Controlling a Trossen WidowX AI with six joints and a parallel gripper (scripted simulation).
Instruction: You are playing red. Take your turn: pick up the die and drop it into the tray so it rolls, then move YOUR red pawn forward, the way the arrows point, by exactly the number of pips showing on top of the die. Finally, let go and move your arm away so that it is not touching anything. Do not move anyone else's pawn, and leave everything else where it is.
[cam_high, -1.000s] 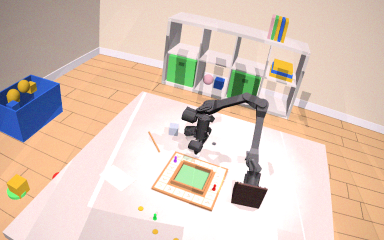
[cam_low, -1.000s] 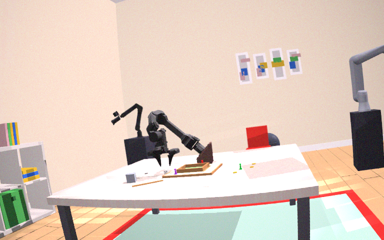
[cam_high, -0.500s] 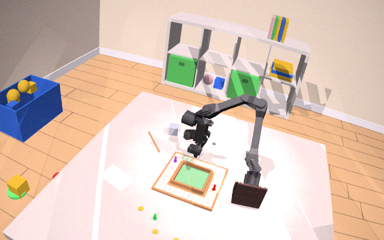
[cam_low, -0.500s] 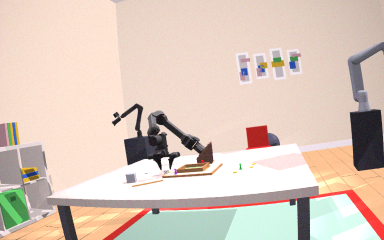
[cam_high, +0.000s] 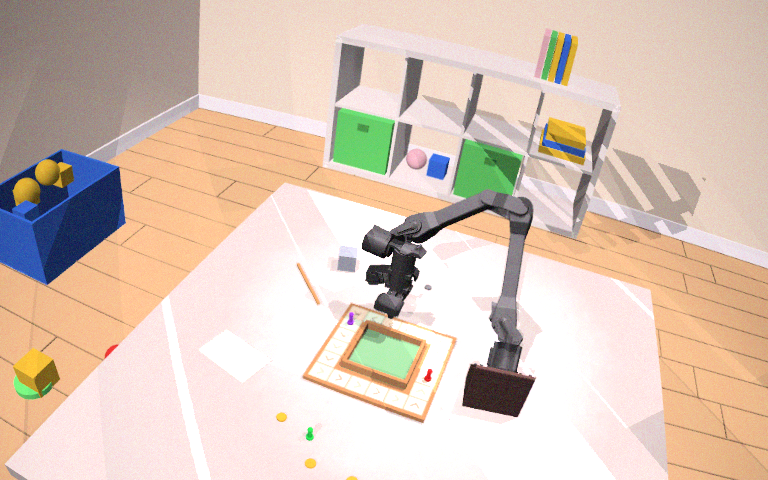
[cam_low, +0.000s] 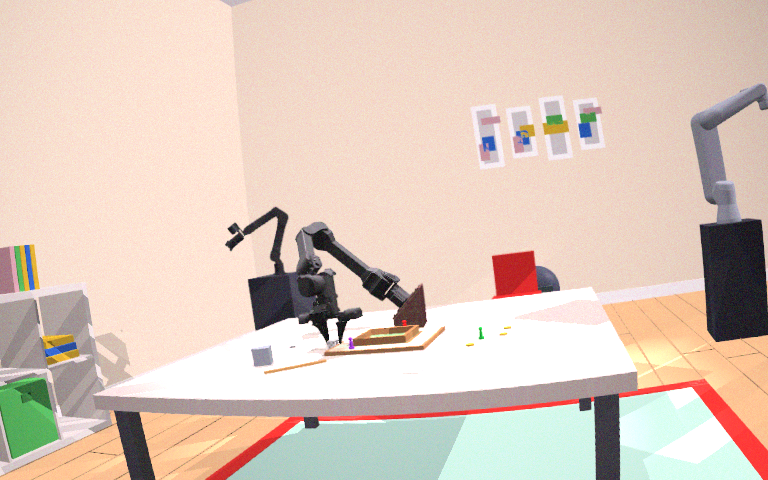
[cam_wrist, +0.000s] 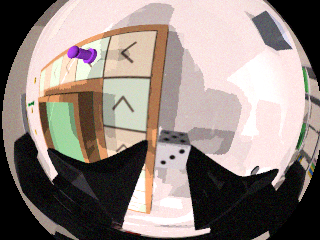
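Now: gripper tip 17 cm to the right of the red pawn, 16 cm past it and 2 cm below it. Also, from my gripper tip: purple pawn: 9 cm to the left, 8 cm ahead, 2 cm above; then green tray: 15 cm to the left, 4 cm behind; then white die: right at my gripper tip.
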